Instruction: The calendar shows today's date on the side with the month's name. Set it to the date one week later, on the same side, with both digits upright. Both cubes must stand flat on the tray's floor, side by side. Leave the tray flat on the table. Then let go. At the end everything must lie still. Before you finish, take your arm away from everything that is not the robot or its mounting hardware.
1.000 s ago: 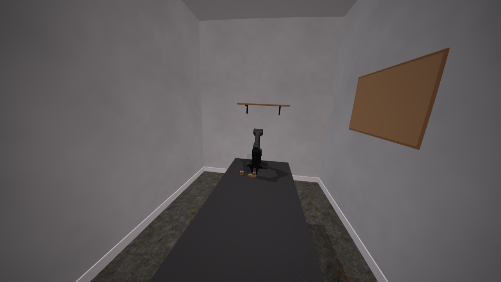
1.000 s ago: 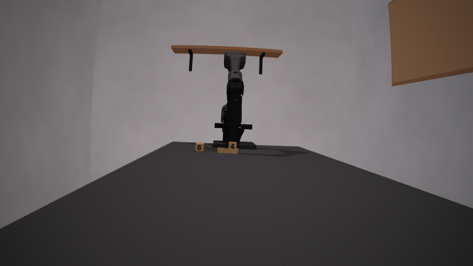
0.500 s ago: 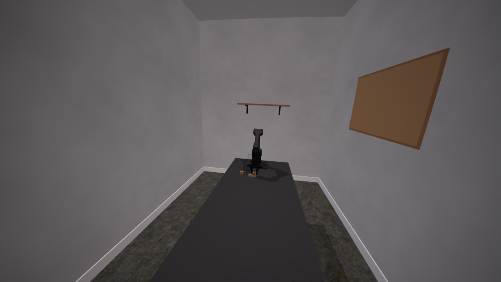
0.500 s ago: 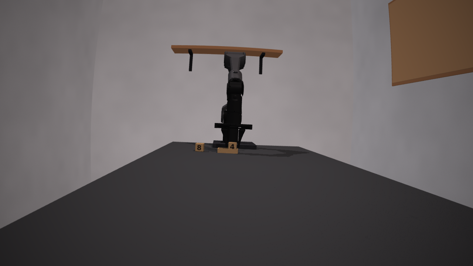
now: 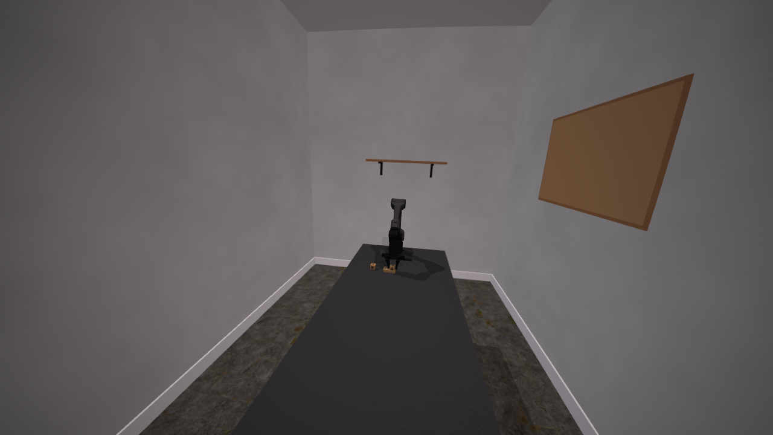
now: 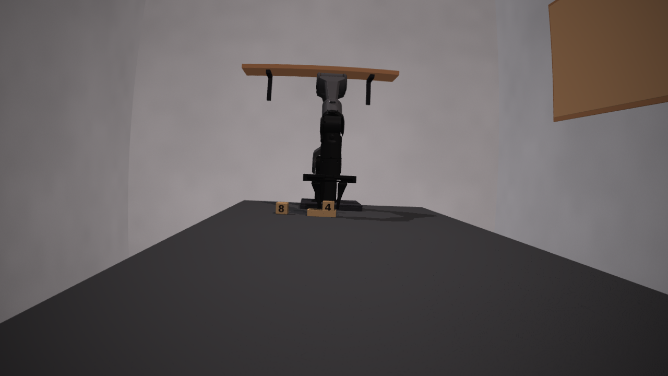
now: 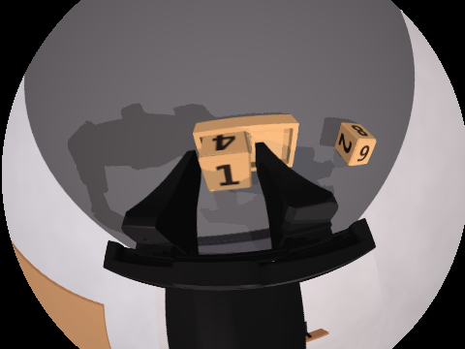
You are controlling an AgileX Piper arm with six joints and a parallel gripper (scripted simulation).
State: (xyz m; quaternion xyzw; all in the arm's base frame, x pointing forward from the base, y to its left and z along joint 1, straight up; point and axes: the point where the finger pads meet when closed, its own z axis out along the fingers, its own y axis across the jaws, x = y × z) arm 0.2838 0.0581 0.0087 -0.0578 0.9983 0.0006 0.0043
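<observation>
Right now the wooden cube is right at my hand. Also, from my hand: wooden tray (2 cm to the right, 2 cm below).
</observation>
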